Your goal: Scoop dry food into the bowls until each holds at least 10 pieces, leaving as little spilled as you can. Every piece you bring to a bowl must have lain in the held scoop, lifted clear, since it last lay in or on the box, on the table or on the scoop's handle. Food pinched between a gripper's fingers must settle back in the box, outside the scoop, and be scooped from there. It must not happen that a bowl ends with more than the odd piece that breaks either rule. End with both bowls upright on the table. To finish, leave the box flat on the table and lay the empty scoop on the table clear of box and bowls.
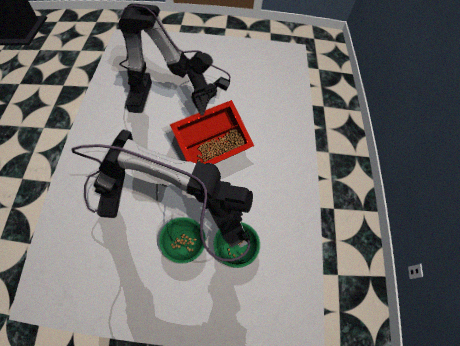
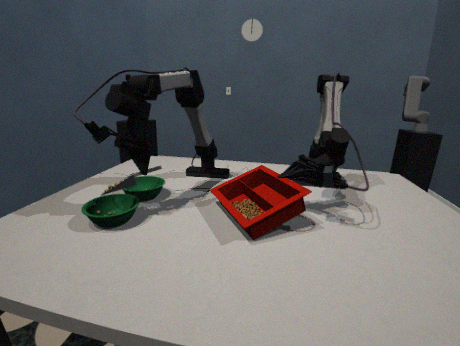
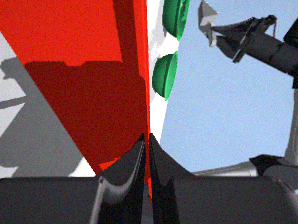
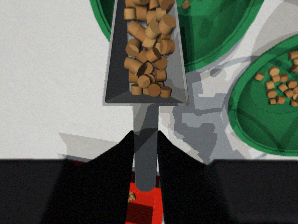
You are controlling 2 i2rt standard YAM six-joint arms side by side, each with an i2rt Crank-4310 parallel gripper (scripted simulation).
Note:
I see my left gripper, my right gripper and a red box.
My left gripper shows as well in image 3. My right gripper is seen too in image 3 and in image 4.

